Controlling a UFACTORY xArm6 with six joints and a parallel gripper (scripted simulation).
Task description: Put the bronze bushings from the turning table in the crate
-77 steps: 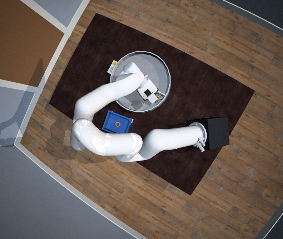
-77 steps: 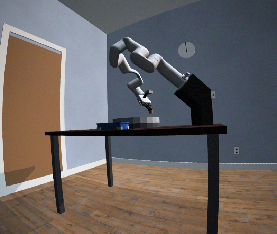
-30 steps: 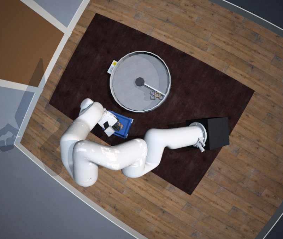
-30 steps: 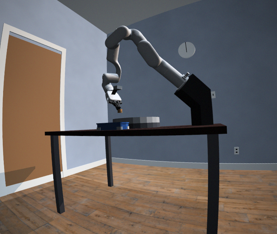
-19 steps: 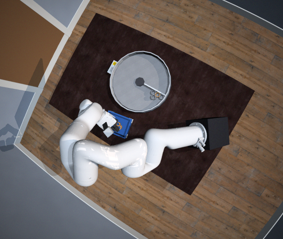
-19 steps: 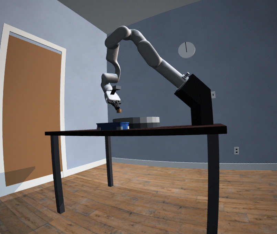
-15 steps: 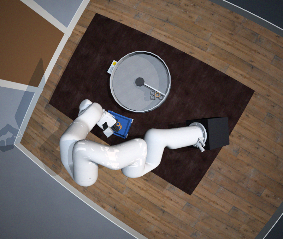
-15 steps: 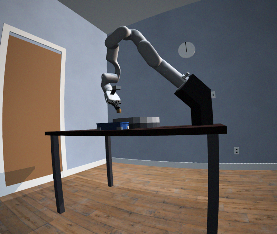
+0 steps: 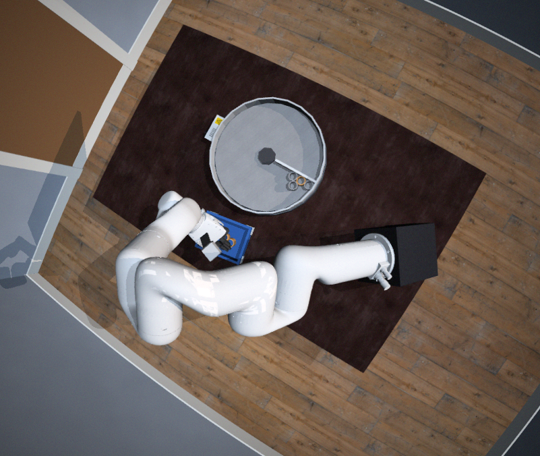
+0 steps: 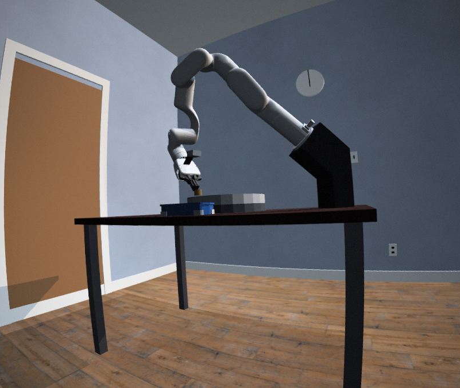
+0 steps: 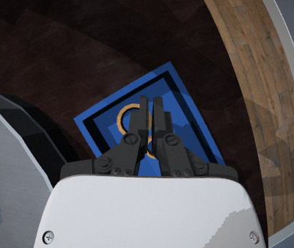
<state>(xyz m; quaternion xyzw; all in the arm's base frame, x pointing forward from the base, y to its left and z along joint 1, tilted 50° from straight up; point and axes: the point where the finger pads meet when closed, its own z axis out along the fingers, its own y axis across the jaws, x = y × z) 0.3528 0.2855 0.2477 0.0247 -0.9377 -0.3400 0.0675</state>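
The crate is 4 cm ahead of my hand, 1 cm to the left of it and 10 cm below it. The rest, counted from my hand: round grey turning table: 17 cm ahead, 30 cm to the right, 7 cm below.
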